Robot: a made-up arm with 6 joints. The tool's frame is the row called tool.
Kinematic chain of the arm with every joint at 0, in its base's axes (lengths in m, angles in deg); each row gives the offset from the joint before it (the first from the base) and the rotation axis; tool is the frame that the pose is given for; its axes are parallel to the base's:
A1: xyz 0 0 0.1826 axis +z
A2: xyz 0 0 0 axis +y
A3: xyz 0 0 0.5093 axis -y
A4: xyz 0 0 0 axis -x
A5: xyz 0.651 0 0 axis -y
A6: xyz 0 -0.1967 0 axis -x
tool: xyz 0 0 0
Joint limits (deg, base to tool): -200..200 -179.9..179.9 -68..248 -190..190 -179.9..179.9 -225..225
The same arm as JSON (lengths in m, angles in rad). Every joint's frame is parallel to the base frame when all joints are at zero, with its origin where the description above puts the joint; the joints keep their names.
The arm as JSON. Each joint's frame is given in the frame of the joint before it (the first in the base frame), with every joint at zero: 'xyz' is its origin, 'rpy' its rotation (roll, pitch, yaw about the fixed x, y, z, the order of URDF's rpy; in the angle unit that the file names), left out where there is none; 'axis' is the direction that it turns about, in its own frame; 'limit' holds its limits. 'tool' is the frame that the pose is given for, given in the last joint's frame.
{
  "units": {
    "length": "m",
    "angle": "rad"
  },
  "joints": [
    {
      "name": "A1",
      "type": "revolute",
      "origin": {
        "xyz": [
          0.0,
          0.0,
          0.1826
        ]
      },
      "axis": [
        0.0,
        0.0,
        1.0
      ],
      "limit": {
        "lower": -3.4907,
        "upper": 3.4907
      }
    },
    {
      "name": "A2",
      "type": "revolute",
      "origin": {
        "xyz": [
          0.0,
          0.0,
          0.0
        ]
      },
      "axis": [
        0.0,
        1.0,
        0.0
      ],
      "limit": {
        "lower": -3.1398,
        "upper": 3.1398
      }
    },
    {
      "name": "A3",
      "type": "revolute",
      "origin": {
        "xyz": [
          0.0,
          0.0,
          0.5093
        ]
      },
      "axis": [
        0.0,
        -1.0,
        0.0
      ],
      "limit": {
        "lower": -1.1868,
        "upper": 4.3284
      }
    },
    {
      "name": "A4",
      "type": "revolute",
      "origin": {
        "xyz": [
          0.0,
          0.0,
          0.0
        ]
      },
      "axis": [
        -1.0,
        0.0,
        0.0
      ],
      "limit": {
        "lower": -3.3161,
        "upper": 3.3161
      }
    },
    {
      "name": "A5",
      "type": "revolute",
      "origin": {
        "xyz": [
          0.651,
          0.0,
          0.0
        ]
      },
      "axis": [
        0.0,
        -1.0,
        0.0
      ],
      "limit": {
        "lower": -3.1398,
        "upper": 3.1398
      }
    },
    {
      "name": "A6",
      "type": "revolute",
      "origin": {
        "xyz": [
          0.0,
          -0.1967,
          0.0
        ]
      },
      "axis": [
        -1.0,
        0.0,
        0.0
      ],
      "limit": {
        "lower": -3.927,
        "upper": 3.927
      }
    }
  ],
  "tool": {
    "origin": {
      "xyz": [
        0.0,
        0.0,
        0.0
      ]
    }
  }
}

